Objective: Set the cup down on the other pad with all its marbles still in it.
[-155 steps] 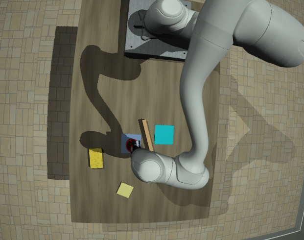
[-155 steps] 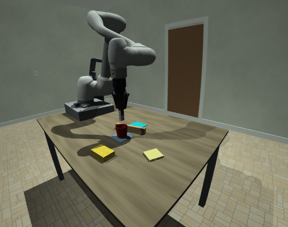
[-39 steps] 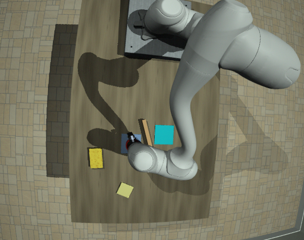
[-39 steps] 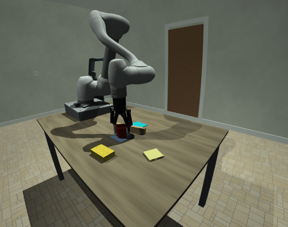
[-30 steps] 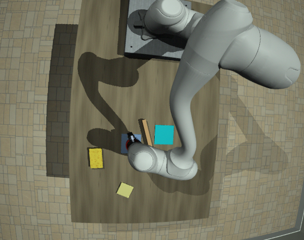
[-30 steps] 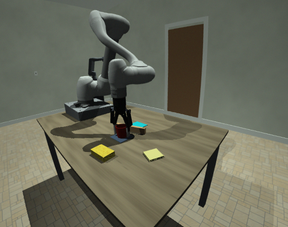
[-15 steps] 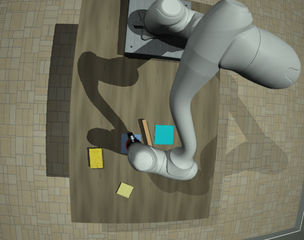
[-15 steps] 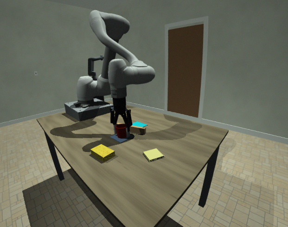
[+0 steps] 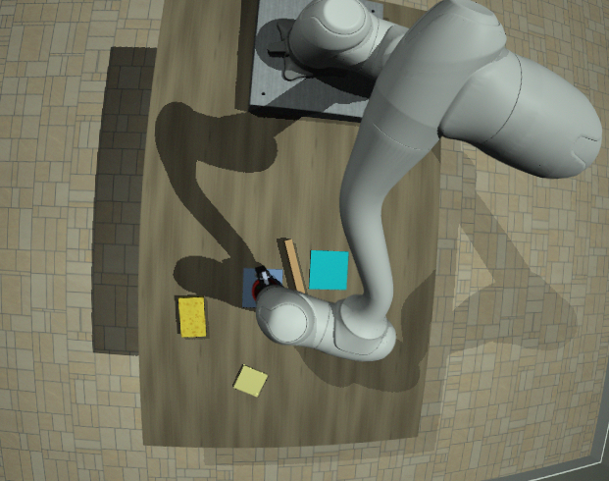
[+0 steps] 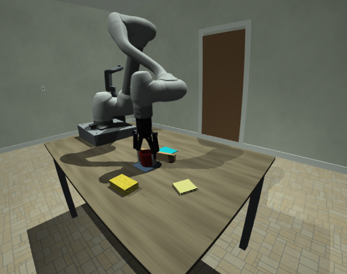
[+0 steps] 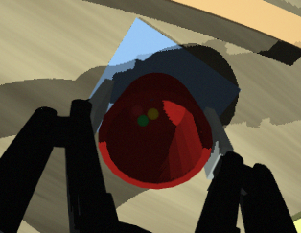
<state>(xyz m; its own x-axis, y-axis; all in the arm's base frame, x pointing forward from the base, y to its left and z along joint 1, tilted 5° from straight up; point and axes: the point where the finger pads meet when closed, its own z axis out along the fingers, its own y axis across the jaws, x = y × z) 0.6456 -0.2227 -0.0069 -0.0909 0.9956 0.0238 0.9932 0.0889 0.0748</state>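
Right now the red cup is 2 cm below my hand. Round my hand: wooden rail 10 cm to the left, 3 cm below, 1 cm behind.
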